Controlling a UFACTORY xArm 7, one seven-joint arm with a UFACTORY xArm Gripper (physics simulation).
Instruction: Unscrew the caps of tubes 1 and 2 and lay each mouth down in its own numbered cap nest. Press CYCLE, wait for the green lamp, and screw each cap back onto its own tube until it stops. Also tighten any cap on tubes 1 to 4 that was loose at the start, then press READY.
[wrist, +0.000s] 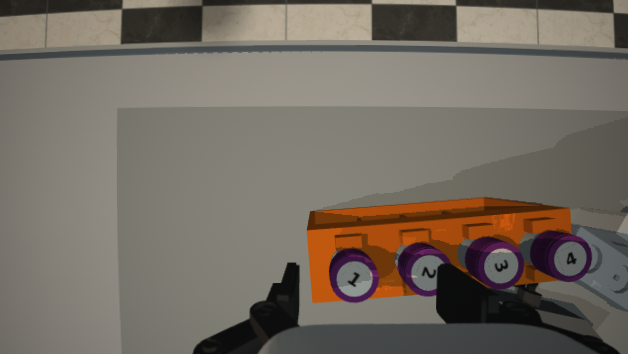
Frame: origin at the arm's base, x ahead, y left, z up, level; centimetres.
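Where they show: gripper, between the fingertips: (367, 287).
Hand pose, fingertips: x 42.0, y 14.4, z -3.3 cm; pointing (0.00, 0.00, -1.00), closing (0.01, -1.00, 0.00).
Things, the pixels of their top centre, and the offset from my fingertips. "pt": a spot on its surface instead. Level surfaces: height alone.
- orange rack, a spot on its surface: (320, 265) pt dy +2.8, dx -0.5, dz -4.3 cm
- cap numbered 1, centre of its top: (354, 279) dy +0.5, dx -0.3, dz -1.7 cm
- cap 2, centre of its top: (428, 272) dy -4.7, dx +0.2, dz -1.7 cm
- cap 3, centre of its top: (501, 266) dy -9.8, dx +0.7, dz -1.7 cm
- cap 4, centre of its top: (570, 258) dy -15.0, dx +1.1, dz -1.7 cm
- pale cap nest block, a spot on its surface: (607, 265) pt dy -33.3, dx -3.8, dz -12.7 cm
- grey-green mat, height of its surface: dz -13.9 cm
- pale table, height of its surface: dz -14.1 cm
- dark piece, a spot on its surface: (529, 296) pt dy -21.2, dx -6.6, dz -10.9 cm
An orange rack (320, 265) stands right of the middle of the wrist view and holds four tubes with purple caps. The cap numbered 1 (354, 278) is at its left end, then cap 2 (426, 272), cap 3 (500, 265) and cap 4 (569, 257) at the right end. My gripper (367, 286) is open and empty, its fingers wide apart. Caps 1 and 2 show in the gap between the fingers, and the right finger covers the right edge of cap 2. Part of the pale cap nest block (607, 265) shows at the right edge. The CYCLE and READY buttons do not show.
The rack stands on a grey-green mat (210, 200) on a pale table (60, 175). The table's far edge runs across the top, with a checkered floor (245, 24) beyond. A dark piece (529, 296) shows partly behind the right finger. Shadows lie behind the rack.
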